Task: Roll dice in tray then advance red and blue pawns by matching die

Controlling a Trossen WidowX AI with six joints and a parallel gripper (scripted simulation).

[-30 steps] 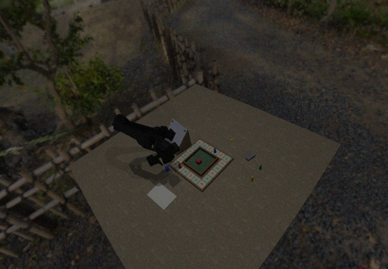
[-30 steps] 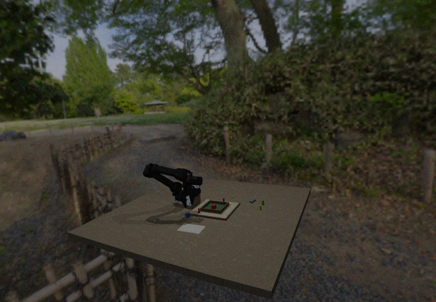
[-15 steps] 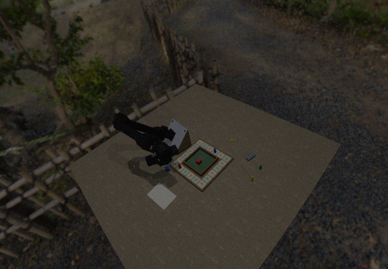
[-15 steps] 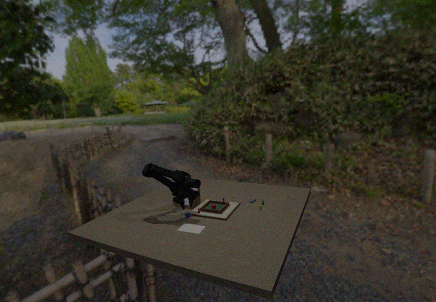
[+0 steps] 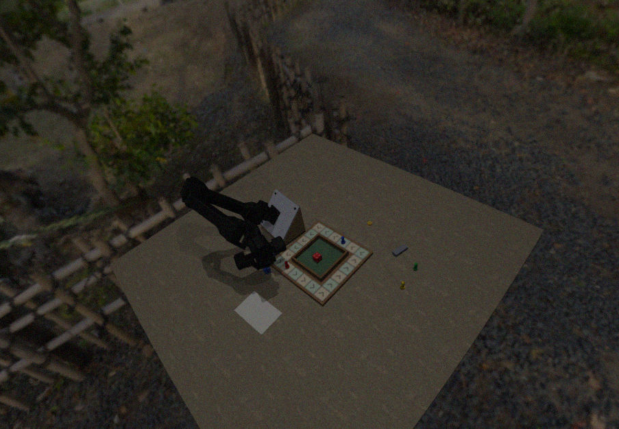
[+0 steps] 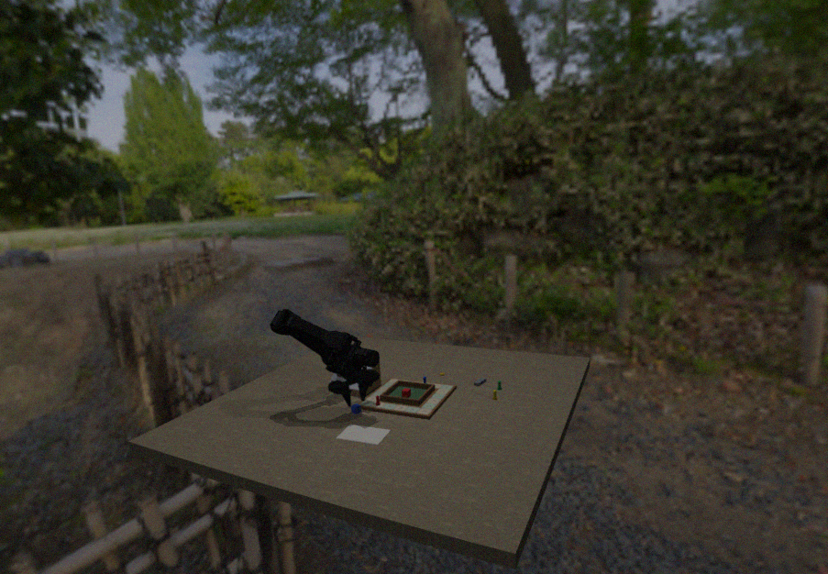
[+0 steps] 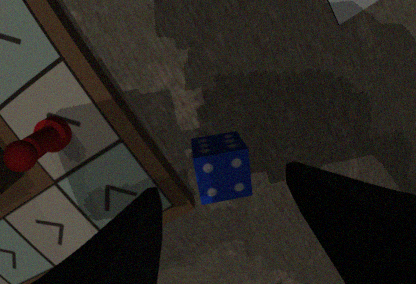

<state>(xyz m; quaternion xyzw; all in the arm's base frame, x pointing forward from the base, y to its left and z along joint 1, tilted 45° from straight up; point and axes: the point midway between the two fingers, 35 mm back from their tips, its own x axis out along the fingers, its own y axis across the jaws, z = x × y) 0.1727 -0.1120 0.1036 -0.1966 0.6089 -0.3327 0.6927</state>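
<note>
Now: the red pawn 70 mm to the left of my gripper tip and 50 mm ahead of it. The rest, counted from my gripper tip: white sheet 130 mm ahead, 120 mm to the right, 30 mm below; blue pawn 300 mm to the left, 100 mm ahead; green tray 180 mm to the left, 100 mm ahead, 30 mm below.
</note>
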